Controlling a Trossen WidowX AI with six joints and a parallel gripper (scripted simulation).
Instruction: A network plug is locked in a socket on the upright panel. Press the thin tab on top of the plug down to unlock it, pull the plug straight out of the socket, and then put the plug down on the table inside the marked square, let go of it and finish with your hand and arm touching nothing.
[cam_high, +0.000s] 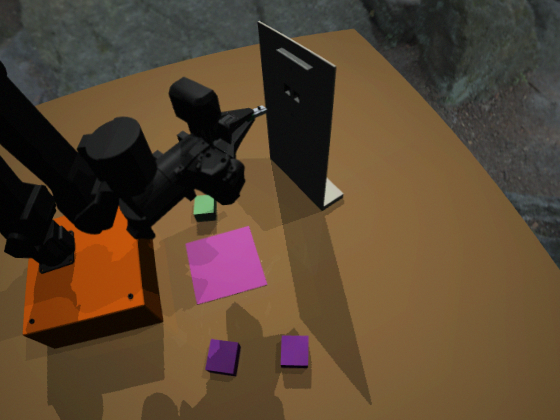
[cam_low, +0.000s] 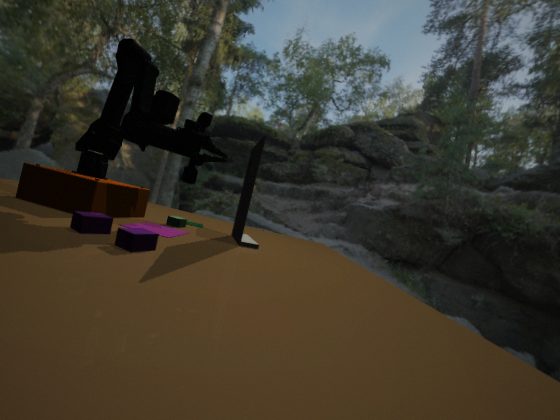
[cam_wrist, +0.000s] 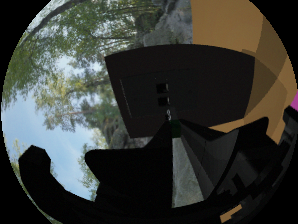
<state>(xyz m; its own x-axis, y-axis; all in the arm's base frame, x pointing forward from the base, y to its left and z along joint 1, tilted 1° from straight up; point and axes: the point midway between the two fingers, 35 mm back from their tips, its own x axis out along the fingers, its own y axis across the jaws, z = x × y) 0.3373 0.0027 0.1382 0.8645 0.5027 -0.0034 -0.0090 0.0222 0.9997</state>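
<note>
Right now the magenta marked square is 10 cm behind my gripper tip, 9 cm to the right of it and 22 cm below it. From my gripper tip the other things lie so: green network plug right at my gripper tip; then grey upright panel 8 cm ahead, 3 cm to the left, 9 cm below.
</note>
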